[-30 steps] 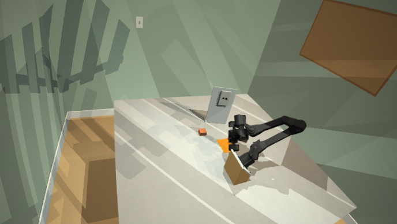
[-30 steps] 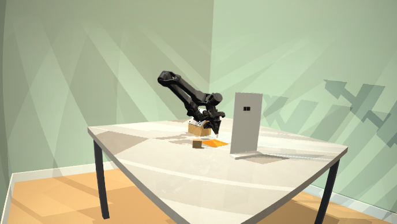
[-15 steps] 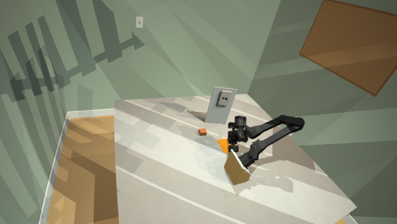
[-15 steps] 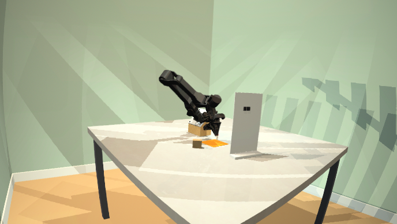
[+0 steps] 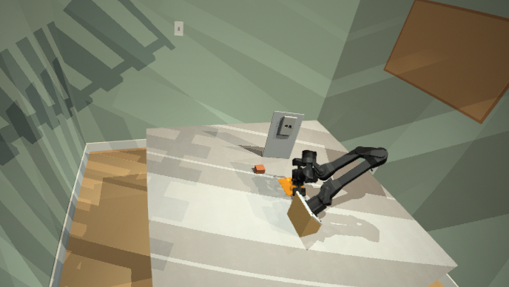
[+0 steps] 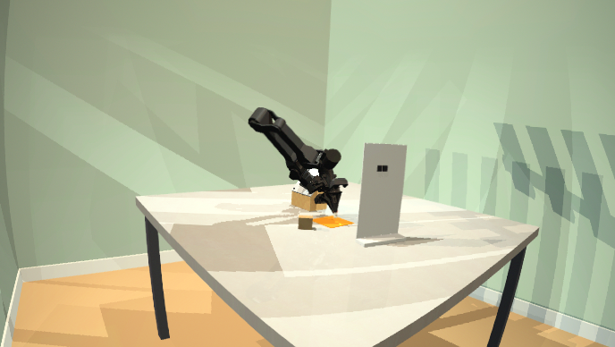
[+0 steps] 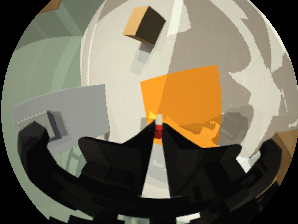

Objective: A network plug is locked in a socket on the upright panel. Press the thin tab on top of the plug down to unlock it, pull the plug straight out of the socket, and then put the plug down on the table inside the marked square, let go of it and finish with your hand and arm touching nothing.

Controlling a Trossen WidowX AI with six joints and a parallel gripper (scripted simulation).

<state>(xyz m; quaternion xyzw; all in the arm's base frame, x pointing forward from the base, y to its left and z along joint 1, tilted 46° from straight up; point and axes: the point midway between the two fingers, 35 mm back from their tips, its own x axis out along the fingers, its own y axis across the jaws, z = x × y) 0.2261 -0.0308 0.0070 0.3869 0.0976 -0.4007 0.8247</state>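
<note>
Right now my gripper tip is 4 cm above the orange marked square and 1 cm past it. Round my gripper tip: grey upright panel (23 cm ahead, 11 cm above, 1 cm to the left); red network plug (right at my gripper tip).
</note>
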